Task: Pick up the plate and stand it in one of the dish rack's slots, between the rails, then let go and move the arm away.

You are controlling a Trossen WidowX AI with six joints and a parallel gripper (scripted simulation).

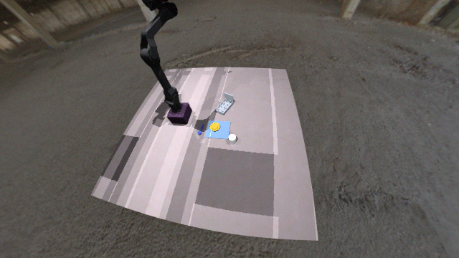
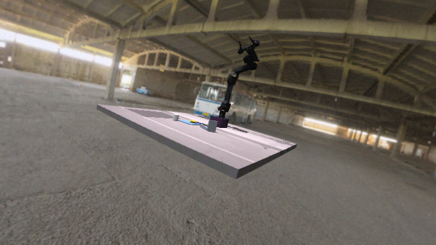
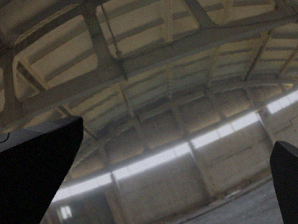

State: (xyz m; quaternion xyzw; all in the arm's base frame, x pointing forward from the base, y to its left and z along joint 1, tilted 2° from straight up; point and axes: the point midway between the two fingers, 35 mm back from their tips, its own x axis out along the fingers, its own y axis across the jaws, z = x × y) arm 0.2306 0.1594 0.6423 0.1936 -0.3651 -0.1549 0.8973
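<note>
Right now the yellow plate is 20 mm ahead of my gripper tip, 260 mm to the right of it and 740 mm below it. The rest, counted from my gripper tip: light blue mat 40 mm ahead, 280 mm to the right, 760 mm below; then blue spoon 80 mm behind, 270 mm to the right, 750 mm below; then grey dish rack 90 mm ahead, 90 mm to the right, 730 mm below.
</note>
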